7 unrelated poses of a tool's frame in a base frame.
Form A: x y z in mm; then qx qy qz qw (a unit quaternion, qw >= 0).
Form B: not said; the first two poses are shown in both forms.
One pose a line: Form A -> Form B
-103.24, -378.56, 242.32, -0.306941, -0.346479, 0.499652, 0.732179 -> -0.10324, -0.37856, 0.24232, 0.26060, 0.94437, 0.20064, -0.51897, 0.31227, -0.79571
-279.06, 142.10, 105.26, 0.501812, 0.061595, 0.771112, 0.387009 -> -0.27906, 0.14210, 0.10526, -0.19682, 0.65867, 0.72623, -0.53504, -0.69286, 0.48341
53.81, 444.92, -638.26, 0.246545, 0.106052, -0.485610, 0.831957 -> 0.05381, 0.44492, -0.63826, 0.50587, -0.75572, -0.41591, 0.86031, 0.40680, 0.30723
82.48, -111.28, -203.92, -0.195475, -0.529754, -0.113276, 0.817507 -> 0.08248, -0.11128, -0.20392, 0.41306, 0.02190, 0.91044, 0.39232, 0.89792, -0.19959
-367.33, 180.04, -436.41, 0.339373, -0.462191, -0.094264, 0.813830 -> -0.36733, 0.18004, -0.43641, 0.55499, -0.46714, 0.68831, -0.16028, 0.75188, 0.63952
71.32, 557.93, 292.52, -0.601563, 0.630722, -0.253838, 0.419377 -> 0.07132, 0.55793, 0.29252, 0.07551, -0.97175, -0.22362, -0.54593, 0.14738, -0.82477
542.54, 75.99, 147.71, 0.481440, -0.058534, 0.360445, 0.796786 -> 0.54254, 0.07599, 0.14771, 0.73331, 0.51803, 0.44034, -0.63076, 0.27659, 0.72501
